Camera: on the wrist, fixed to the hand. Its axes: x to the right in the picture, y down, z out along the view.
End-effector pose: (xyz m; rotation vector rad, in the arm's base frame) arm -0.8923 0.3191 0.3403 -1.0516 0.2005 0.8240
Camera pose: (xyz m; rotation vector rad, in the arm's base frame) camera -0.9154 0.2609 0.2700 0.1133 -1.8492 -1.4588
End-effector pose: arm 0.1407 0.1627 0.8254 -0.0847 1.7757 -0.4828
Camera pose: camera 0.0785 0.2333 0.8296 -2.4054 -0.7458 -1.6733
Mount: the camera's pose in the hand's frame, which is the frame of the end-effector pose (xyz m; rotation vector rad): -0.0091 0.0505 -0.0789 0.0090 1.0612 2.9379
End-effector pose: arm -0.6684 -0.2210 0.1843 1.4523 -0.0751 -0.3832
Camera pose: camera -0.6443 -0.1397 0.2251 0.0991 -1.0542 2.5702
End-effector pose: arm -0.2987 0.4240 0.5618 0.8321 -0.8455 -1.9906
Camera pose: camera -0.2118 0.3880 0.5598 -0.0902 -0.3754 1.0139
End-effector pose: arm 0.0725 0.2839 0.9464 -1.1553 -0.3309 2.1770
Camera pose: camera 0.1188 0.2337 0.8816 0.8868 -1.1532 -0.3538
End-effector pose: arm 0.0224 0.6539 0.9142 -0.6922 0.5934 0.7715
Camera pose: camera -0.0402 0.6180 0.8538 -0.3467 -1.4757 -1.6717
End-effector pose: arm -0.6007 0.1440 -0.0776 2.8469 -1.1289 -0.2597
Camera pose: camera -0.6269 0.1135 0.0075 -0.8606 -2.4090 0.9684
